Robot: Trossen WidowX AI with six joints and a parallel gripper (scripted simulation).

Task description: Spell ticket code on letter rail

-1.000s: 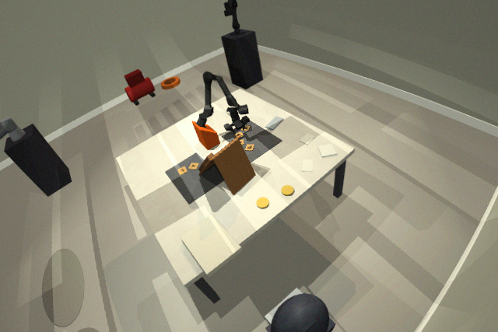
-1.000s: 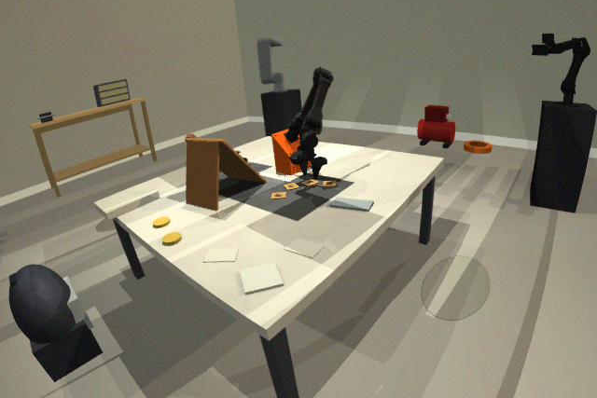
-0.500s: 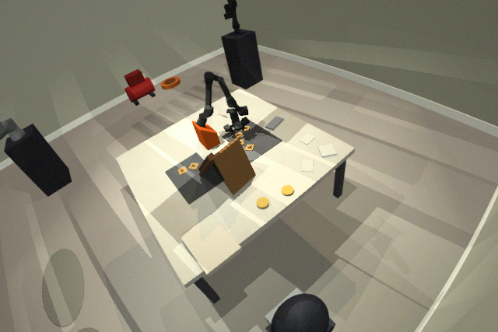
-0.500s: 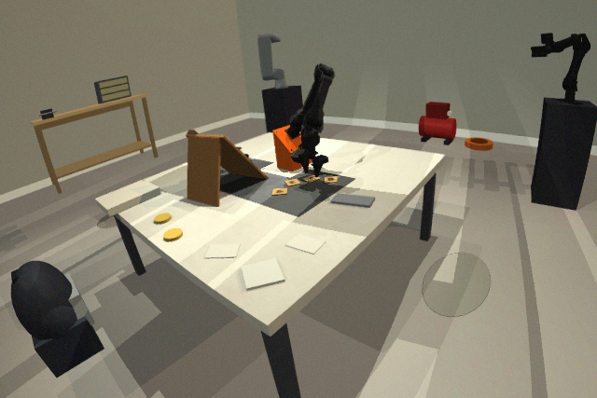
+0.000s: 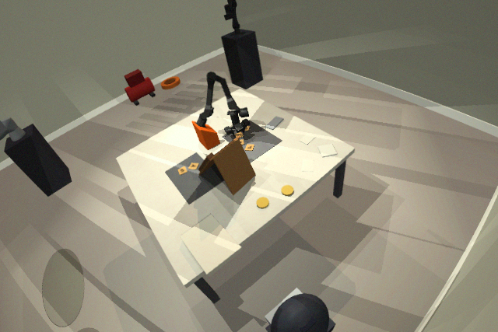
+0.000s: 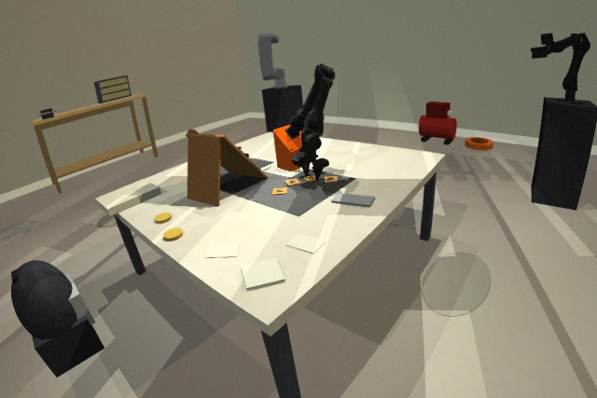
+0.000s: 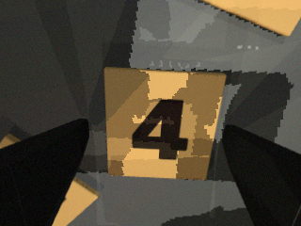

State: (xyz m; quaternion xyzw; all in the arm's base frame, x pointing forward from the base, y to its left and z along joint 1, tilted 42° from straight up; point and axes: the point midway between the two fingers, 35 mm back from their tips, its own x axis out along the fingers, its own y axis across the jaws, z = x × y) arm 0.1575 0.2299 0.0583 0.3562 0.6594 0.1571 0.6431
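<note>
The letter tile is right at my gripper tip. The rest, counted from my gripper tip: grey plate: 10 cm ahead, 27 cm to the left; then dark mat: 6 cm ahead, 22 cm to the right; then white ticket: 16 cm ahead, 28 cm to the right, 9 cm above.
</note>
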